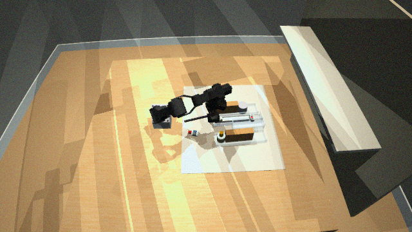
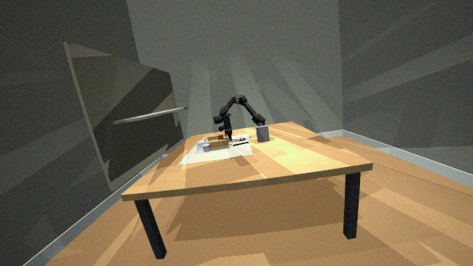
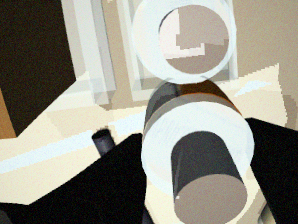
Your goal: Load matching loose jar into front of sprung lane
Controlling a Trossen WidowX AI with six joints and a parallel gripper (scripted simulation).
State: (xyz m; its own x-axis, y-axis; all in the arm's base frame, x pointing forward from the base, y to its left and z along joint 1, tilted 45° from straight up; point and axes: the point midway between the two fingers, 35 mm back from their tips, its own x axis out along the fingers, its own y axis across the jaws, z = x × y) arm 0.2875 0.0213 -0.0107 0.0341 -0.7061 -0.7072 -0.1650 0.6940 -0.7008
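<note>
Right now the pale mat is 100 mm ahead of my gripper tip, 50 mm below it and 10 mm to the left of it. From my gripper tip the other things lie so: shelf: 540 mm ahead, 320 mm above, 50 mm to the left; then sprung lane: 180 mm ahead, 30 mm below; then black rod: 90 mm behind, 50 mm below, 30 mm to the left.
</note>
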